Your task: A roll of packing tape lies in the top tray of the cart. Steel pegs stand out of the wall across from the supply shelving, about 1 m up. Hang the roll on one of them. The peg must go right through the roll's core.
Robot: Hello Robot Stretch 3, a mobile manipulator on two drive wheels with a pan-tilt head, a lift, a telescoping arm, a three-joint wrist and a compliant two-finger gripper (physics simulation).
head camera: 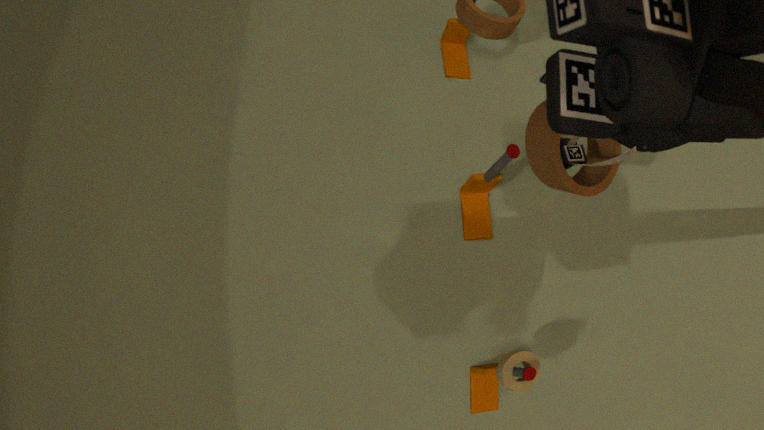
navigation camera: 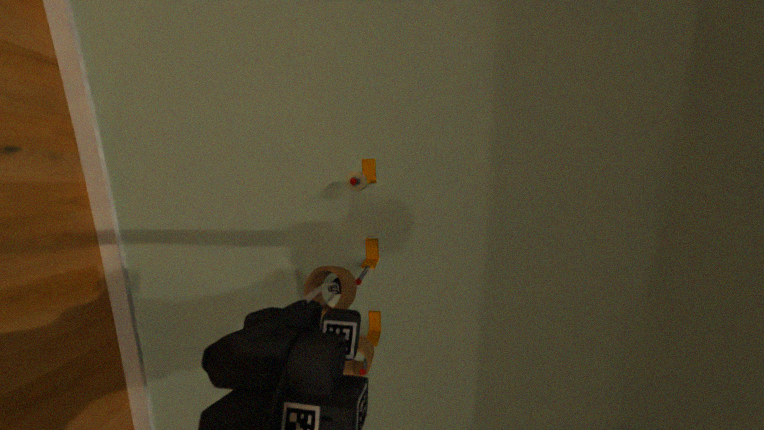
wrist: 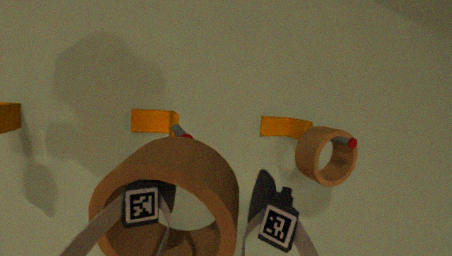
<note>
I see my gripper (head camera: pixel 551 115) and a tape roll (head camera: pixel 542 144).
My gripper is seen too in the navigation camera view (navigation camera: pixel 340 303) and in the wrist view (wrist: pixel 215 181).
</note>
